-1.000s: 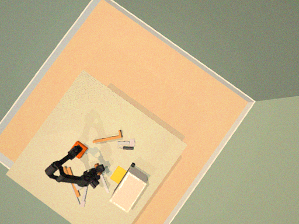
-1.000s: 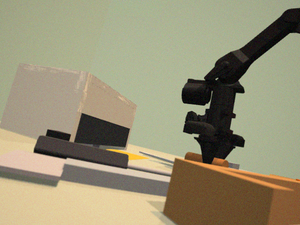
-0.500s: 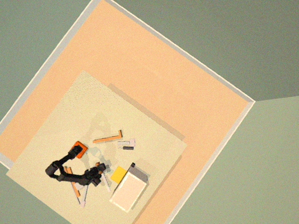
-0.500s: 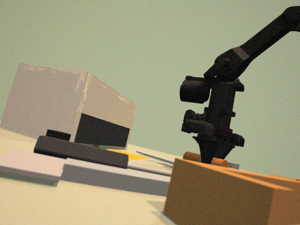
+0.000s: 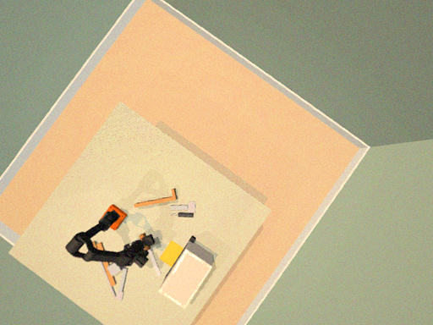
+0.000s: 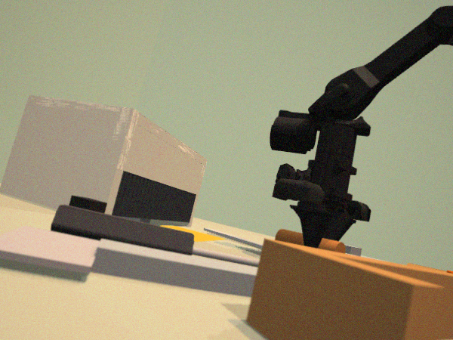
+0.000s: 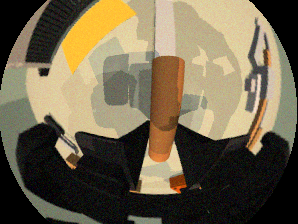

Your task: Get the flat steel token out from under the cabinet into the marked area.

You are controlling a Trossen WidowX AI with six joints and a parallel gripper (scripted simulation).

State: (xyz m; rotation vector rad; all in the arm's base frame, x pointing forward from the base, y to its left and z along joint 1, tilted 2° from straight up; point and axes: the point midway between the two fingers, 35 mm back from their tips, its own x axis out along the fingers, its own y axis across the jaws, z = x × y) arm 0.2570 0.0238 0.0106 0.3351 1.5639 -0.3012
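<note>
Right now my gripper tip is 29 cm to the right of the dark screwdriver and 5 cm short of it. The rest, counted from my gripper tip: token: 28 cm ahead, 9 cm to the left, 1 cm below; orange stick: 30 cm to the right, 7 cm behind.
</note>
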